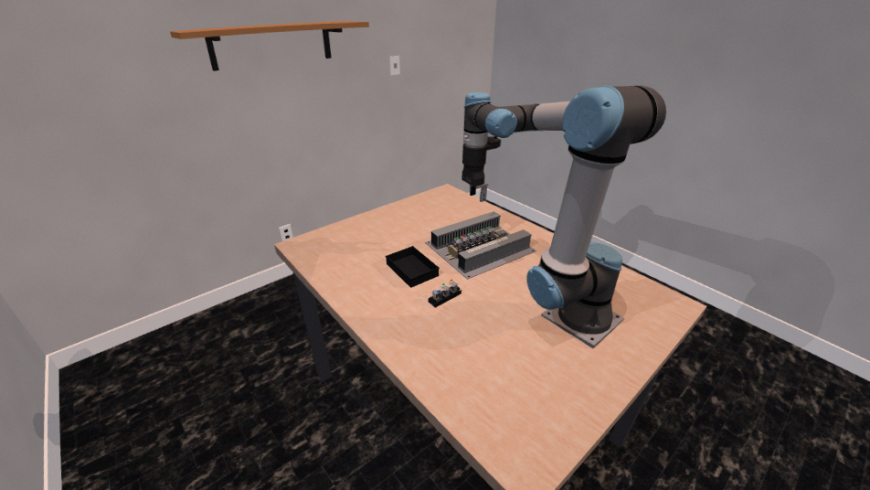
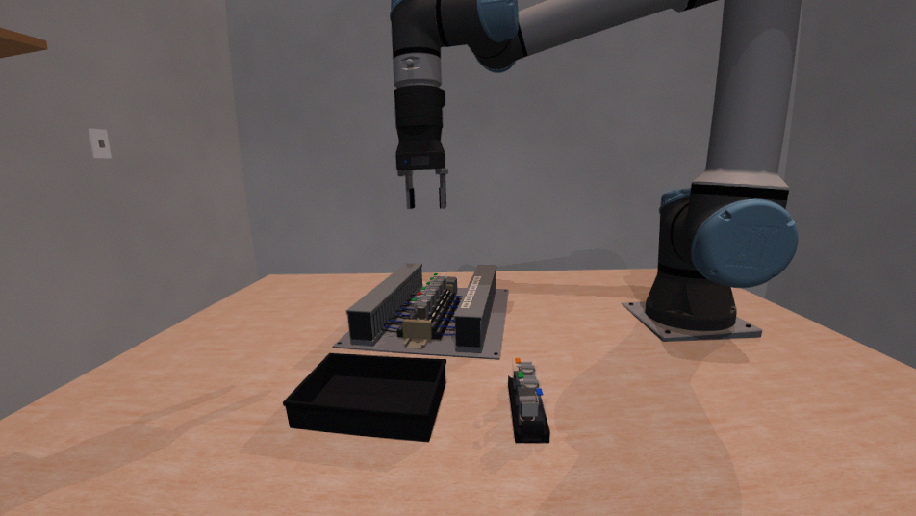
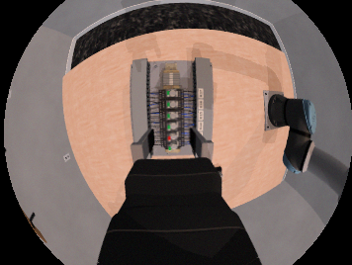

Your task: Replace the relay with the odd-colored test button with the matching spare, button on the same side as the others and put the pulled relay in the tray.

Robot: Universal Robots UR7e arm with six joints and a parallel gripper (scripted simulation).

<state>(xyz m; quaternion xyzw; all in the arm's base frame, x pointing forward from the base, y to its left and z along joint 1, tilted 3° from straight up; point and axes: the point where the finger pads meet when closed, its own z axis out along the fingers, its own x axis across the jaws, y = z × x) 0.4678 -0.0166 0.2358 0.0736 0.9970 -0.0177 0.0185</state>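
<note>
The relay is 5 cm to the left of my hand and 18 cm below it. Round my hand: black tray (5 cm ahead, 26 cm to the left, 21 cm below).
</note>
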